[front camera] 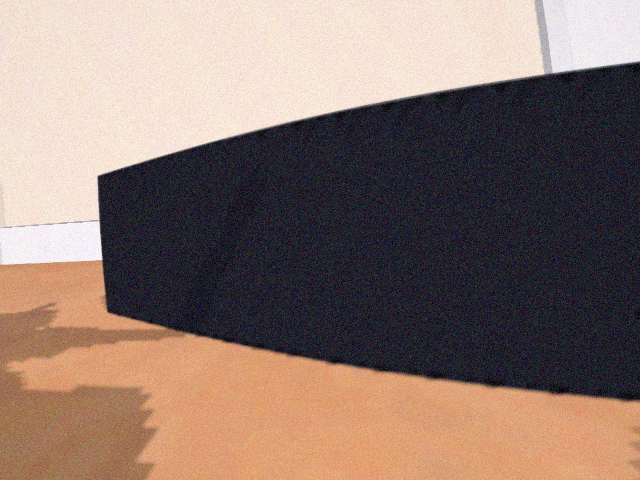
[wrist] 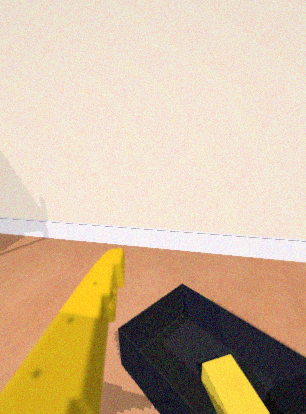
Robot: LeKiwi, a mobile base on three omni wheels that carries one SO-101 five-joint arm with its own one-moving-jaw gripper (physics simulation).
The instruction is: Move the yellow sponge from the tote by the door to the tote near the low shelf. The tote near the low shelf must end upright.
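Frame: origin at the arm's base, x right, y back, z down, level; metres.
Where they show: hand, tool point: (wrist: 123, 262).
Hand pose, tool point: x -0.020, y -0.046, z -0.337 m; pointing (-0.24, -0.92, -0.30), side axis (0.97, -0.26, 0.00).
Note:
Things, the pixels of their top centre, and the offset from my tool point. Level surfaces: height alone.
- black tote, top centre: (front camera: 348, 157) (wrist: 210, 346) dx +0.054, dy -0.251, dz +0.327 m
- yellow sponge, top centre: (wrist: 232, 385) dx +0.094, dy -0.226, dz +0.379 m
- orange-brown floor, surface height: dz +0.427 m
The black tote (front camera: 372, 242) (wrist: 152, 318) stands upright on the floor, very close in the front view, running past its right edge. In the wrist view it is at the lower right, cut by the frame. The yellow sponge (wrist: 236, 384) lies inside it, its near part cut off by the bottom edge. My gripper (wrist: 116, 267) is fully open: one notched yellow jaw shows at the lower left, and the moving jaw is out of the picture. The jaw is to the left of the tote, apart from the sponge. The tote near the low shelf does not show.
A cream wall (front camera: 258, 62) (wrist: 150, 125) with a white baseboard (front camera: 51, 242) (wrist: 175, 240) stands behind the tote. A white door frame (front camera: 558, 41) shows at the upper right of the front view. Dark shadows fall on the orange-brown floor (front camera: 336, 423) (wrist: 65, 270).

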